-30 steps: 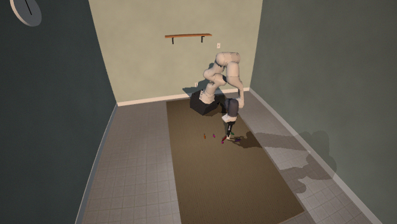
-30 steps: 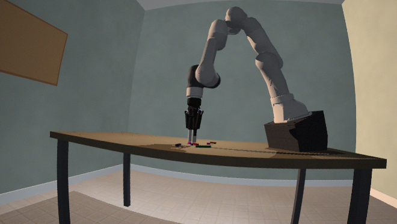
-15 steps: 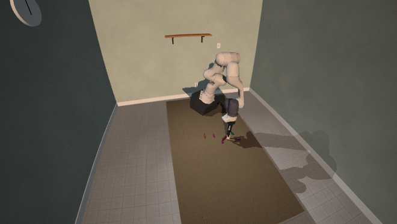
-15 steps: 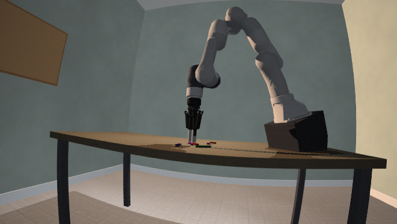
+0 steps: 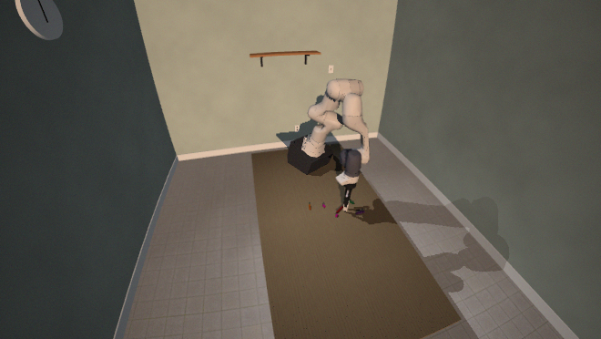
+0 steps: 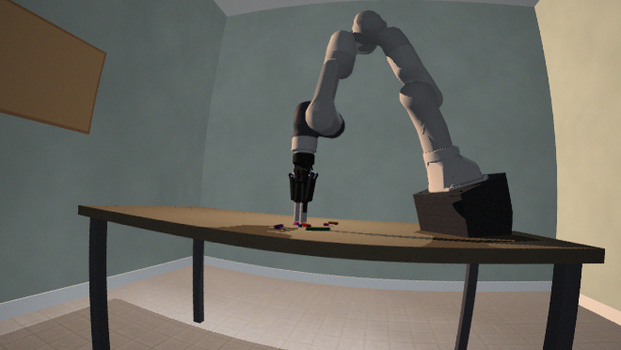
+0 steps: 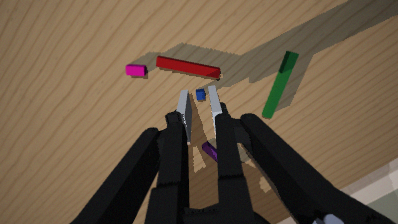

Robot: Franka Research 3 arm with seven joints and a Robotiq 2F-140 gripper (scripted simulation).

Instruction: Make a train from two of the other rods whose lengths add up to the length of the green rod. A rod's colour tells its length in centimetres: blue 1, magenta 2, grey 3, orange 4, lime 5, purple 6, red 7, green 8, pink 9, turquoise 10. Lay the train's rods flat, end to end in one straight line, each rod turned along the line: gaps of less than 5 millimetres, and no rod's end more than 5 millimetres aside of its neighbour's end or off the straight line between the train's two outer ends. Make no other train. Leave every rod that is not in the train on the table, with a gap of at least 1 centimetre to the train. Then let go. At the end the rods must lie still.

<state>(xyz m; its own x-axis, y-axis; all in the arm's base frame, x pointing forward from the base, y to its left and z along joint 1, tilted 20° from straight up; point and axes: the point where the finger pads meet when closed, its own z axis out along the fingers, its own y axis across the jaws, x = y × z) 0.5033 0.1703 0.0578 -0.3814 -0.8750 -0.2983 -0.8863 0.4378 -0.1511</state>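
My hand is 5 cm above the blue rod. From my hand the other things lie so: purple rod: 3 cm ahead, 9 cm to the left, 5 cm below; red rod: 1 cm behind, 3 cm to the right, 5 cm below; green rod: 8 cm behind, 4 cm to the left, 5 cm below.
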